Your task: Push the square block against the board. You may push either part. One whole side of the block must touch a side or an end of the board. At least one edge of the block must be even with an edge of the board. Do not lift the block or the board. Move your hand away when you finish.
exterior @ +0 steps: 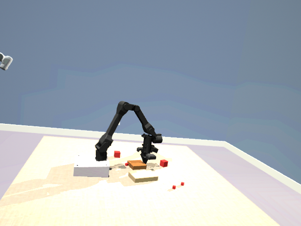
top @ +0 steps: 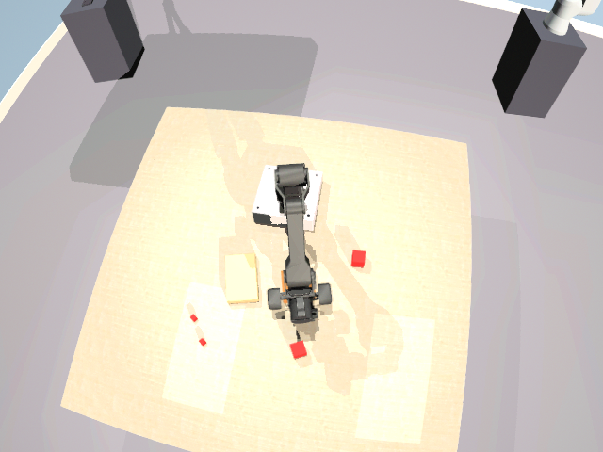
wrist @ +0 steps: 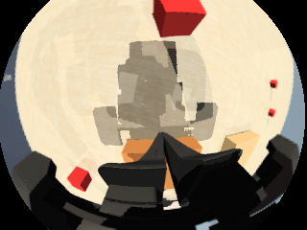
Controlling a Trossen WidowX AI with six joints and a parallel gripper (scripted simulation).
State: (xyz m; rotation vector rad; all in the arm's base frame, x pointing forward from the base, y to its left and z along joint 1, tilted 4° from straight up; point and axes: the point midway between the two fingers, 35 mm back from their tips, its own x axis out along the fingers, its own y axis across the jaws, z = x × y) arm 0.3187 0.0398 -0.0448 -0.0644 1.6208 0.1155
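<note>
The square block lies 6 cm behind my gripper tip and 1 cm to the right of it. From my gripper tip the other things lie so: pale cream board (19 cm to the right, 8 cm behind).
</note>
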